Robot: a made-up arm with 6 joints. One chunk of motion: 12 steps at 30 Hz.
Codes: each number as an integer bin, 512 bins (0 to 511) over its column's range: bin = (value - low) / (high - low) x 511, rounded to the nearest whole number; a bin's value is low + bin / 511 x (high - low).
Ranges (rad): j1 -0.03..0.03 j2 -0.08..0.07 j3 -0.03..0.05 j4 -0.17..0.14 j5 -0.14..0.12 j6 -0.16..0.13
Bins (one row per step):
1: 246 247 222 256 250 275
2: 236 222 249 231 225 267
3: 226 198 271 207 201 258
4: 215 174 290 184 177 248
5: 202 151 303 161 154 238
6: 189 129 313 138 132 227
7: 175 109 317 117 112 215
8: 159 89 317 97 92 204
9: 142 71 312 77 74 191
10: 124 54 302 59 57 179
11: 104 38 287 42 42 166
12: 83 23 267 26 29 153
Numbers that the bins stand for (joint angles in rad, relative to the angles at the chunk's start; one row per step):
1: -0.0011 -0.0075 0.0048 -0.0147 -0.0128 -0.0039
2: -0.0023 -0.0148 0.0090 -0.0299 -0.0255 -0.0085
3: -0.0035 -0.0219 0.0124 -0.0444 -0.0377 -0.0136
4: -0.0048 -0.0289 0.0154 -0.0584 -0.0499 -0.0193
5: -0.0063 -0.0357 0.0174 -0.0723 -0.0616 -0.0249
6: -0.0078 -0.0421 0.0190 -0.0863 -0.0728 -0.0312
7: -0.0095 -0.0480 0.0196 -0.0990 -0.0830 -0.0380
8: -0.0113 -0.0539 0.0196 -0.1112 -0.0932 -0.0442
9: -0.0133 -0.0592 0.0188 -0.1233 -0.1023 -0.0516
10: -0.0154 -0.0641 0.0173 -0.1342 -0.1110 -0.0584
11: -0.0178 -0.0688 0.0149 -0.1445 -0.1186 -0.0658
12: -0.0203 -0.0732 0.0118 -0.1542 -0.1252 -0.0732

